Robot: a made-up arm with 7 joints.
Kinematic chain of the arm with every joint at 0, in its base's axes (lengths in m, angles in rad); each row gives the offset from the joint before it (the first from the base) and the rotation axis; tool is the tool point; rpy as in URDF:
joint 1: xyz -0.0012 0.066 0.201 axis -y
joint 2: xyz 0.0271 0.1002 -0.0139 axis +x
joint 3: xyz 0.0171 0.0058 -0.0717 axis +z
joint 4: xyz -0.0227 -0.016 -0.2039 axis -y
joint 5: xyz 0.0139 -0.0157 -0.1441 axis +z
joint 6: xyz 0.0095 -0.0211 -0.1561 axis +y
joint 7: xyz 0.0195 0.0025 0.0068 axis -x
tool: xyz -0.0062 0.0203 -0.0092 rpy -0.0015 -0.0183 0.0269
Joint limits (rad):
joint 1: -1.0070..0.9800
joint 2: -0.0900..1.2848
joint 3: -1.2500..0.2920
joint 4: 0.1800..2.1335
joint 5: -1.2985..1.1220
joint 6: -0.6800..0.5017
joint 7: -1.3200..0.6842
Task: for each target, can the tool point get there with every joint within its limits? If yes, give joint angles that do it. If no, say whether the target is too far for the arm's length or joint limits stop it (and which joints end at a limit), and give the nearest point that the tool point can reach.
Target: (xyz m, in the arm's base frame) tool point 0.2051 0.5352 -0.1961
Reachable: yes | joints 0.1331 0.8136 -0.0581 0.3401 -0.5734 0.0434 -0.1086
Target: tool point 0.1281 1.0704 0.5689
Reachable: no: too far | nearest point 0.2227 0.6802 0.3115 | short by 0.477 m
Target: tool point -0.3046 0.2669 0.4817
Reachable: no: joint limits stop it (at a limit: joint 1, joint 2, joint 3, joint 4, joint 5, joint 6, joint 7) | nearest point 0.1180 0.2752 0.4081 | short by 0.429 m
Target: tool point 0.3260 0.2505 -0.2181
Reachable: yes | joints 0.2289 0.2365 0.0591 0.6990 -0.9951 -0.3851 -0.7997
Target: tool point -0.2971 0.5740 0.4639
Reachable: no: joint limits stop it (at a limit: joint 1, joint 2, joint 3, joint 4, joint 5, joint 6, joint 7) | nearest point -0.1936 0.6803 0.0822 | short by 0.410 m
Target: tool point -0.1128 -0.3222 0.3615
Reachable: no: joint limits stop it (at a limit: joint 1, joint 2, joint 3, joint 4, joint 6, joint 7) | nearest point 0.1056 -0.0710 0.2190 | short by 0.362 m
